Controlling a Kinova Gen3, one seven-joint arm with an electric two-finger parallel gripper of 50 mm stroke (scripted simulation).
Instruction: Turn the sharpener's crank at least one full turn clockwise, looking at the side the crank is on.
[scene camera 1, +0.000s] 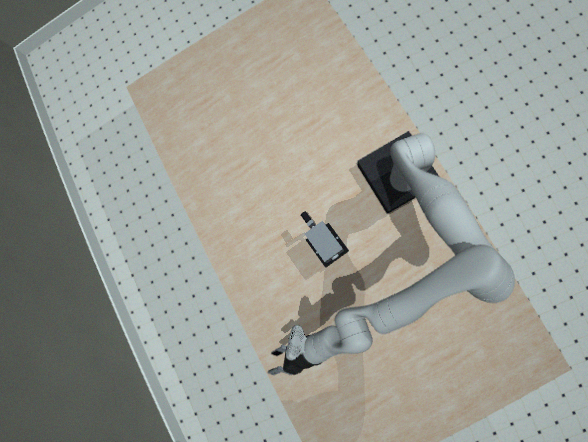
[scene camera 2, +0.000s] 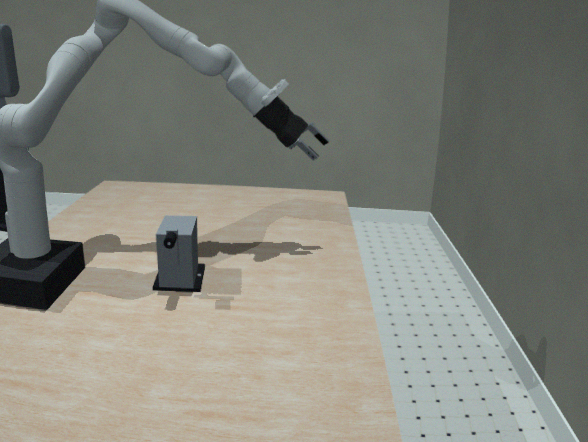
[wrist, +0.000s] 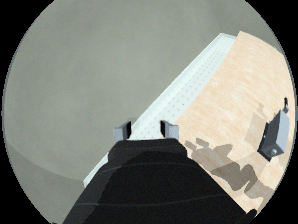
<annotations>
same spot on sharpener: (wrist: 270, 139) = (scene camera 2: 196, 243)
</annotations>
